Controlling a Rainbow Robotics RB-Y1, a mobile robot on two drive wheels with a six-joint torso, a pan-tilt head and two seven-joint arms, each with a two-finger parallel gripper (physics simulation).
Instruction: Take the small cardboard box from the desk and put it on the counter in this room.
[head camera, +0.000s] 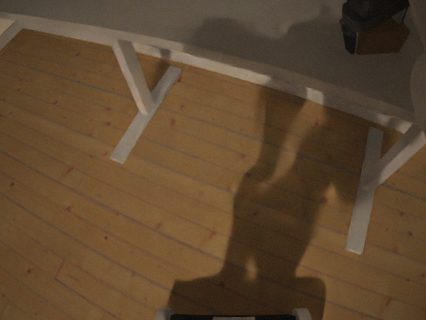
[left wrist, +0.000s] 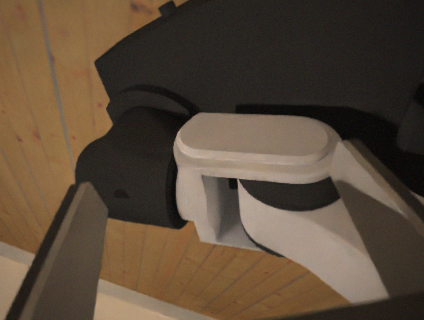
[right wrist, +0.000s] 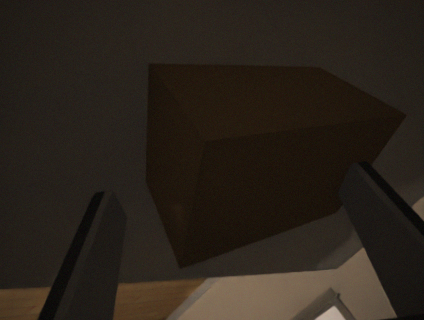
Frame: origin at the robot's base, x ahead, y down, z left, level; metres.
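Seen in the pictures: left gripper, fingertip midpoint: (left wrist: 215, 176); right gripper, fingertip midpoint: (head camera: 374, 35) (right wrist: 231, 191).
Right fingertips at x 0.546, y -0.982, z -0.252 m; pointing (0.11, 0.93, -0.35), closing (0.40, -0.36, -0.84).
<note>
A point is followed by its place in that frame.
The small cardboard box (head camera: 384, 40) @[y -0.983, x 0.533, z -0.267 m] (right wrist: 260, 105) @[y -0.987, x 0.589, z -0.242 m] is brown and sits on the grey desk (head camera: 125, 20) @[y -0.951, x 0.645, z 0.221 m] (right wrist: 60, 125) @[y -0.951, x 0.557, z -0.187 m], at the top right in the head view. My right gripper (head camera: 376, 30) @[y -0.982, x 0.546, z -0.252 m] (right wrist: 231, 191) @[y -0.982, x 0.546, z -0.252 m] is open at the box. In the right wrist view its left finger stands left of the box, and its right finger overlaps the box's lower right side; the box shows between and beyond the fingertips. In the head view the gripper covers part of the box. My left gripper (left wrist: 215, 176) @[y -0.461, x -0.267, z 0.222 m] is open and empty, away from the desk. The counter does not show.
The desk's white legs (head camera: 132, 75) @[y -0.342, x 1.083, z 0.461 m] (head camera: 364, 200) stand on the wood floor (head camera: 150, 200) @[y -0.001, x 0.588, z 0.395 m] (left wrist: 30, 100) @[y -0.001, x -0.990, z -0.039 m]. My base's front edge (head camera: 232, 317) shows at the bottom of the head view. White and black robot parts (left wrist: 255, 135) @[y -0.285, x -0.273, z 0.101 m] fill much of the left wrist view.
</note>
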